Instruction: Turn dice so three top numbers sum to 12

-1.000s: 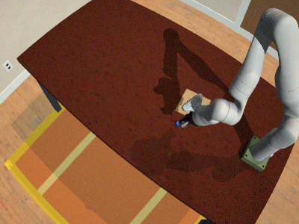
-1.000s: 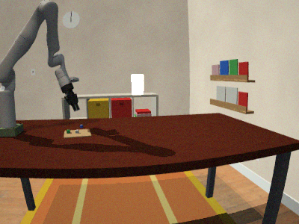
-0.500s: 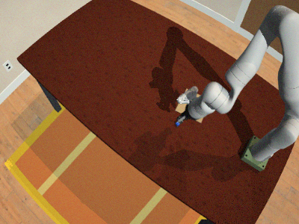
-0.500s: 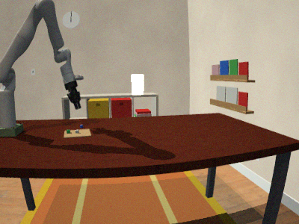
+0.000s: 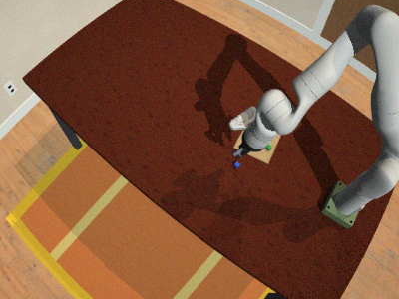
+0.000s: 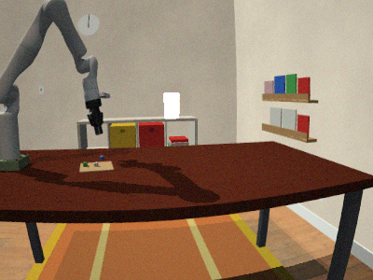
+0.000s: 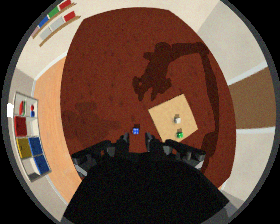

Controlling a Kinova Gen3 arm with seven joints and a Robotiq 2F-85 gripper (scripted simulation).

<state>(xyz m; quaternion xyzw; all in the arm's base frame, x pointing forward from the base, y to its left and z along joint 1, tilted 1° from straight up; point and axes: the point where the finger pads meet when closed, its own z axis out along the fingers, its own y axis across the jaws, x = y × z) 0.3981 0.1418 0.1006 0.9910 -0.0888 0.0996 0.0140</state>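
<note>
Now: the blue die 1 cm ahead of my hand and 13 cm below it. From my hand the other things lie so: white die (1 cm ahead, 13 cm to the right, 12 cm below); then green die (4 cm behind, 14 cm to the right, 12 cm below); then tan mat (1 cm ahead, 13 cm to the right, 13 cm below).
</note>
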